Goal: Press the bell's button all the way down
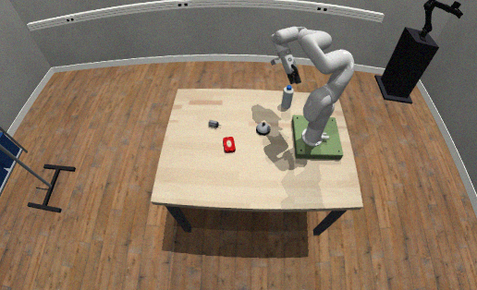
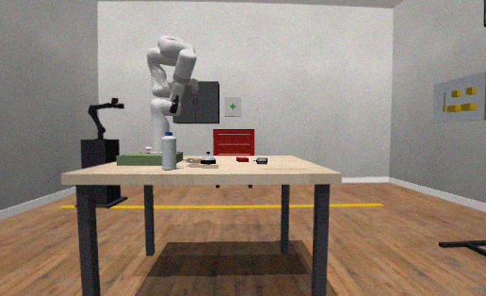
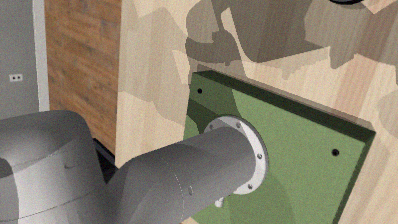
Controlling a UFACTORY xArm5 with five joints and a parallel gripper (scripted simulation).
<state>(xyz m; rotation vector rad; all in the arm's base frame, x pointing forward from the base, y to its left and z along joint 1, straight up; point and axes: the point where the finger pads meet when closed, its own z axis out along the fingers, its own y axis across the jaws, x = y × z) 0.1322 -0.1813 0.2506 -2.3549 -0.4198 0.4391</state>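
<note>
The button is 250 mm below my hand, 160 mm ahead of it and 120 mm to the left of it. Round my hand: bell 260 mm below, 160 mm ahead, 120 mm to the left; then red flat case 330 mm ahead, 290 mm below, 240 mm to the left; then white bottle 220 mm below, 100 mm to the right, 10 mm ahead.
</note>
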